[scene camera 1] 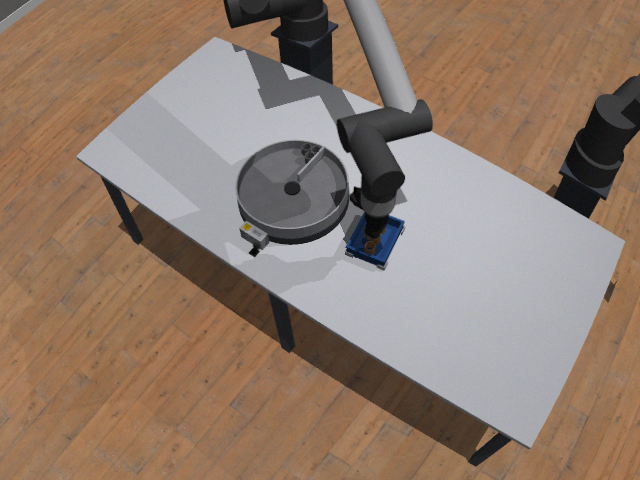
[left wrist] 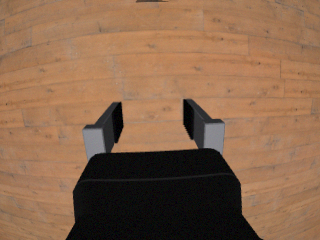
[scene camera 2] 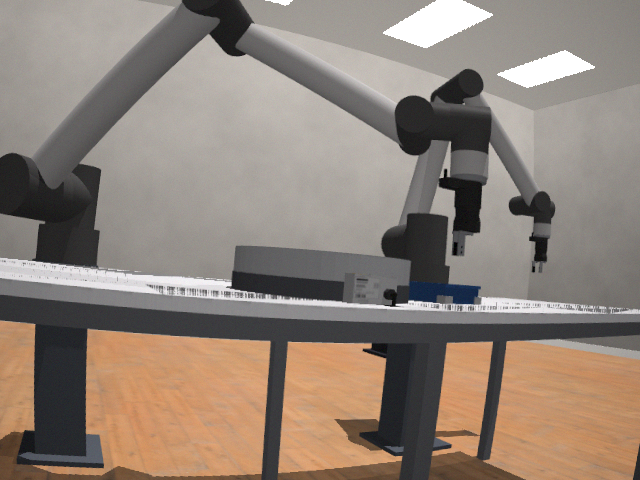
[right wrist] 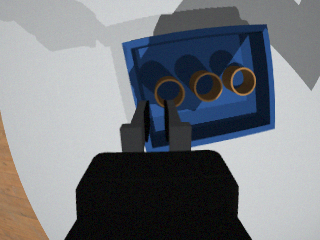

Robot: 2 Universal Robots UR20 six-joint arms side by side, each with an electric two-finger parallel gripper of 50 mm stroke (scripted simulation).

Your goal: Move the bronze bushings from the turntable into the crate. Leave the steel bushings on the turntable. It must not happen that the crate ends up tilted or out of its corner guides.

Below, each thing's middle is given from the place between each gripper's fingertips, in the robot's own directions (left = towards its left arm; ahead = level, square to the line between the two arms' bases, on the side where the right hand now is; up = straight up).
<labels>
The blue crate (scene camera 1: pixel 355 246) lies 60 mm behind my right hand (scene camera 2: pixel 457 255), 10 mm to the right of it and 120 mm below it.
</labels>
